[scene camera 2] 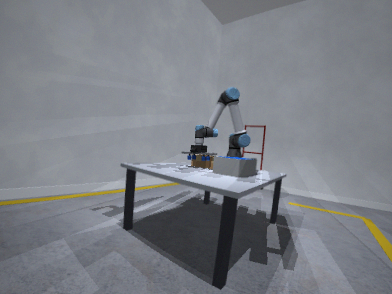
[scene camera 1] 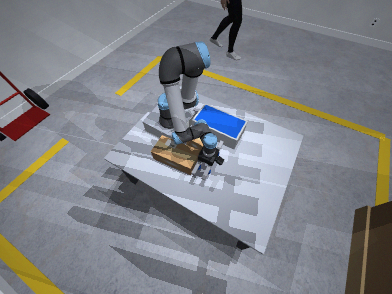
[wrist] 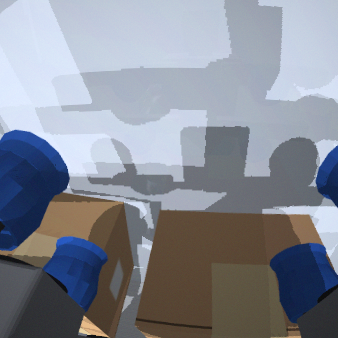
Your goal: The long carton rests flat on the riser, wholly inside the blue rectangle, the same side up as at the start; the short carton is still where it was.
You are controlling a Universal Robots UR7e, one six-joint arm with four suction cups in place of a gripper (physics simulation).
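Seen in the pictures: end effector, tool point: (scene camera 2: 198,159) (wrist: 188,224); arm's base, origin of the base link: (scene camera 1: 169,120).
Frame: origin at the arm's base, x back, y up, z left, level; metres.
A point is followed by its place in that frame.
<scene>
Brown cartons (scene camera 1: 172,160) {y -0.008, x -0.183, z -0.281 m} (scene camera 2: 199,163) {y -0.077, x -0.316, z -0.197 m} stand on the table beside the riser. In the wrist view a left carton (wrist: 80,215) {y -0.083, x -0.327, z -0.063 m} with a pale label and a right carton (wrist: 190,245) {y -0.070, x -0.315, z -0.168 m} with a tape patch stand apart across a narrow gap; both are cut off, and I cannot tell which is long. My gripper (scene camera 1: 204,169) (scene camera 2: 198,157) {y -0.041, x -0.384, z -0.167 m} (wrist: 185,225) {y -0.041, x -0.384, z -0.167 m} has four blue cups and carries nothing. It is low above the table at the cartons' edge, with bare table past its outer cups. The blue rectangle (scene camera 1: 220,121) {y 0.011, x -0.346, z 0.144 m} (scene camera 2: 236,158) {y 0.007, x -0.350, z 0.149 m} tops the grey riser (scene camera 1: 226,139) {y -0.030, x -0.438, z 0.042 m} (scene camera 2: 232,167) {y -0.049, x -0.523, z 0.190 m}, with no carton on it.
The white table (scene camera 1: 270,185) {y -0.109, x -0.821, z -0.120 m} (scene camera 2: 175,175) {y -0.109, x -0.872, z -0.009 m} has dark legs. The arm's base stands at its back, close to the riser and cartons. A red hand truck (scene camera 1: 25,124) (scene camera 2: 254,126), a person (scene camera 1: 232,27) and a large brown box (scene camera 1: 380,250) stand around it.
</scene>
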